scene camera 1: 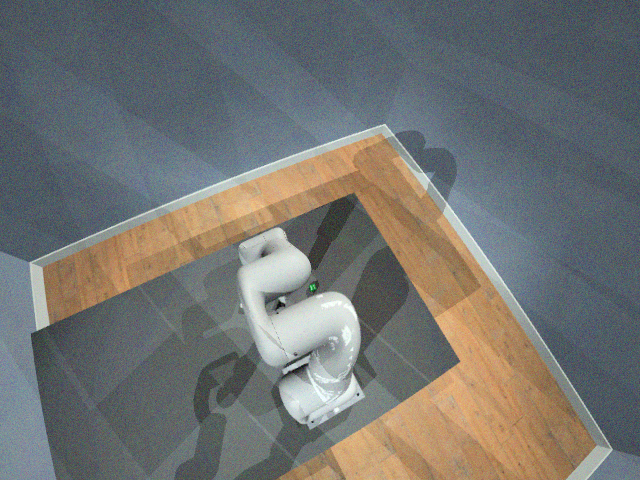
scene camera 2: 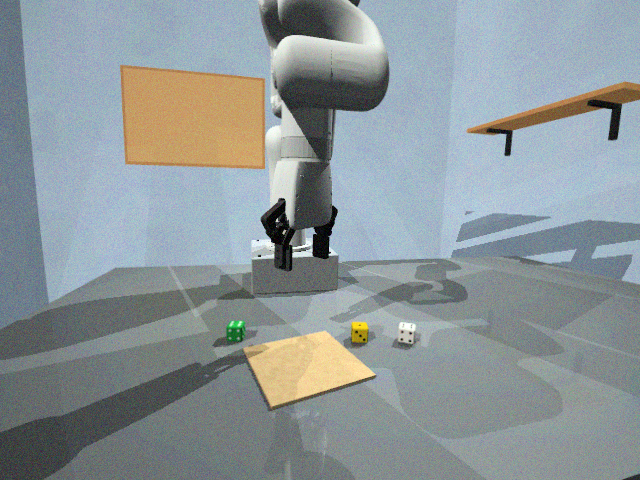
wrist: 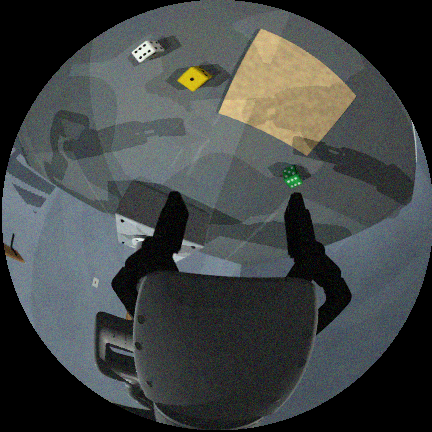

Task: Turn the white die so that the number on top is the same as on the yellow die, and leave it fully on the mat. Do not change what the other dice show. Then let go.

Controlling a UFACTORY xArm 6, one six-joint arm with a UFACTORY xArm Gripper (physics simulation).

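Places are measured from the arm's base along level axes (x ahead, y left, z up), in millimetres.
Where they show: gripper, fingertip midpoint: (scene camera 2: 303,263) (wrist: 235,201).
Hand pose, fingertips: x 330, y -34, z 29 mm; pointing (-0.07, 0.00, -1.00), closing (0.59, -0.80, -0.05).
Each offset is from my fingertips to the top centre of the thing.
The white die {64 mm ahead, 161 mm left, 98 mm down} (scene camera 2: 406,333) (wrist: 145,51) stands on the table, off the mat; its top appears to show six and the side towards scene camera 2 shows four. The yellow die {42 mm ahead, 87 mm left, 98 mm down} (scene camera 2: 359,332) (wrist: 194,79) stands between it and the mat, with one pip on top. The square tan mat {89 mm ahead, 16 mm right, 119 mm down} (scene camera 2: 310,369) (wrist: 287,92) lies flat with no die on it. My gripper (scene camera 2: 302,262) (wrist: 235,201) is open and empty, high above the table, with its fingers pointing down, apart from all the dice. In scene camera 1 the arm hides the mat, and the white and yellow dice do not show.
A green die {9 mm back, 108 mm right, 98 mm down} (scene camera 1: 312,287) (scene camera 2: 235,331) (wrist: 292,177) stands on the table near the mat's other side. The robot's base block (scene camera 2: 294,274) stands behind the dice in scene camera 2. A wall shelf (scene camera 2: 558,108) is at the right and a board (scene camera 2: 193,117) hangs behind.
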